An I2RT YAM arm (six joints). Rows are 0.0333 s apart.
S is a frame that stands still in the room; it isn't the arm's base.
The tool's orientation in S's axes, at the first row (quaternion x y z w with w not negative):
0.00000 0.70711 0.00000 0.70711
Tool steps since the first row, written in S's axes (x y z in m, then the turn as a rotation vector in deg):
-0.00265 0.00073 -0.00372 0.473 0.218 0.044
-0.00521 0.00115 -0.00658 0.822 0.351 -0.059
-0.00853 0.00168 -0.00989 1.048 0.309 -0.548
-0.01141 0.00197 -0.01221 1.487 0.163 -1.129
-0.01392 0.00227 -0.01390 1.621 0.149 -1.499
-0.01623 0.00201 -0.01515 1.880 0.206 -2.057
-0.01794 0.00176 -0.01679 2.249 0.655 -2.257
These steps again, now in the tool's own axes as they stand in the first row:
0.00372 0.00073 -0.00265 -0.044 0.218 0.473
0.00658 0.00115 -0.00521 0.059 0.351 0.822
0.00989 0.00168 -0.00853 0.548 0.309 1.048
0.01221 0.00197 -0.01141 1.129 0.163 1.487
0.01390 0.00227 -0.01392 1.499 0.149 1.621
0.01515 0.00201 -0.01623 2.057 0.206 1.880
0.01679 0.00176 -0.01794 2.257 0.655 2.249

